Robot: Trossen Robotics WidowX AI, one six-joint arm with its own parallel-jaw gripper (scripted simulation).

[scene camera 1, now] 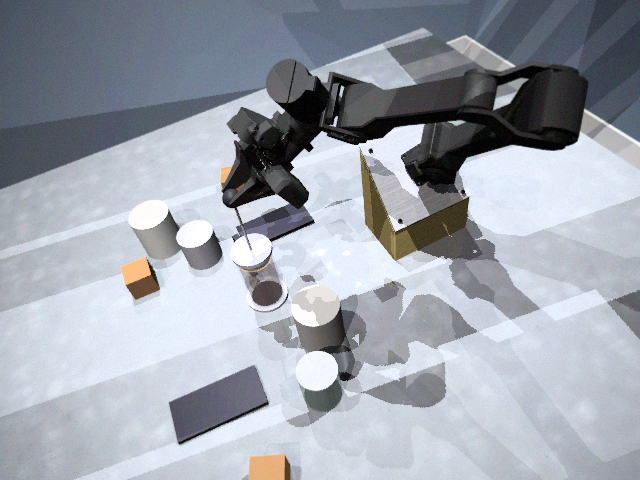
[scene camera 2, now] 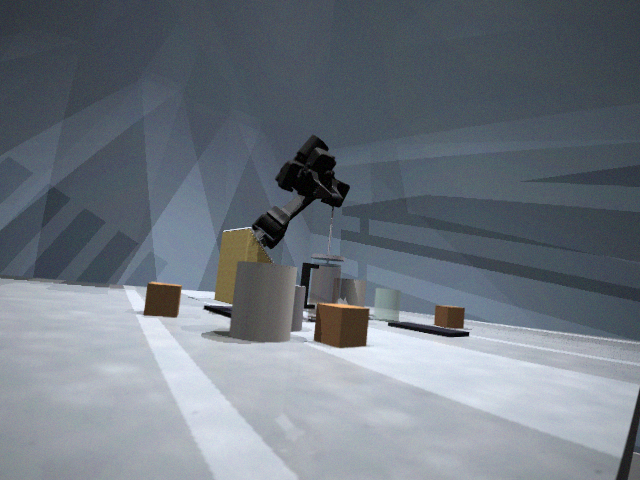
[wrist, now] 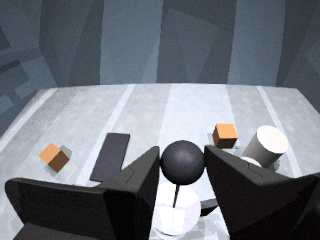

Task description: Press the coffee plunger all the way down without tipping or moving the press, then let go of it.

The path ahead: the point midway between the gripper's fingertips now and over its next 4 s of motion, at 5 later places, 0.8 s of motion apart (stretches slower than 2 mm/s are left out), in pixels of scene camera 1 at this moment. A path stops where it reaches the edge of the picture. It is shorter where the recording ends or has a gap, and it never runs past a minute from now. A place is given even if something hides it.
The gripper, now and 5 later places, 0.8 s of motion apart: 227, 199; 221, 212; 221, 229; 223, 239; 223, 241; 231, 204
